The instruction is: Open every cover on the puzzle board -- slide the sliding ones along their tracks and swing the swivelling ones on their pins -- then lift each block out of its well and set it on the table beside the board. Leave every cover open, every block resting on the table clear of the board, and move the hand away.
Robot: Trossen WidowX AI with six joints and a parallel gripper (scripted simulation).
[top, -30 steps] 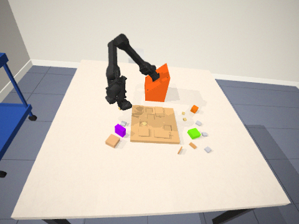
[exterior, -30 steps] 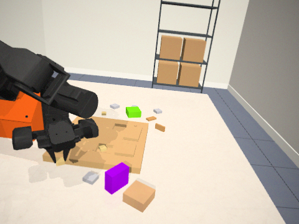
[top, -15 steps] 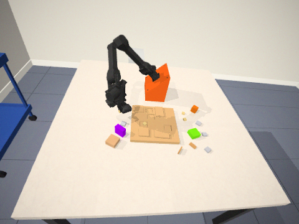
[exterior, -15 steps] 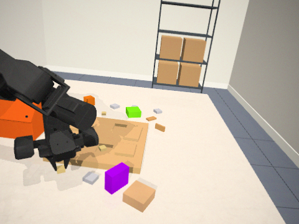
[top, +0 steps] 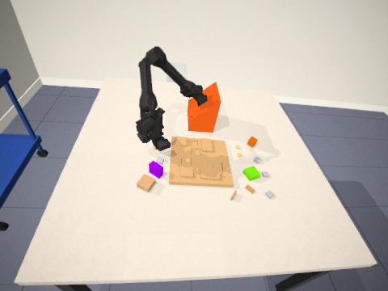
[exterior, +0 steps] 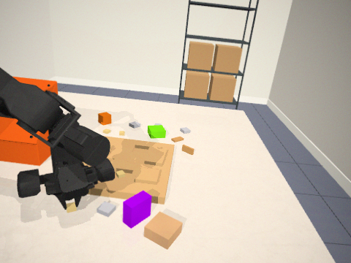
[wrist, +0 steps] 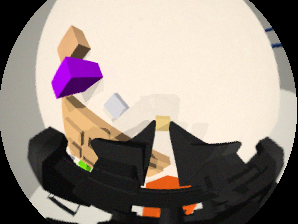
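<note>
Right now the tan puzzle board is 21 cm to the left of my gripper tip and 5 cm ahead of it. The rest, counted from my gripper tip: green block: 48 cm to the left, 12 cm ahead, 1 cm below; then grey piece: 7 cm ahead, 3 cm to the left, 2 cm below; then purple block: 15 cm ahead, 2 cm to the left, 1 cm above.
</note>
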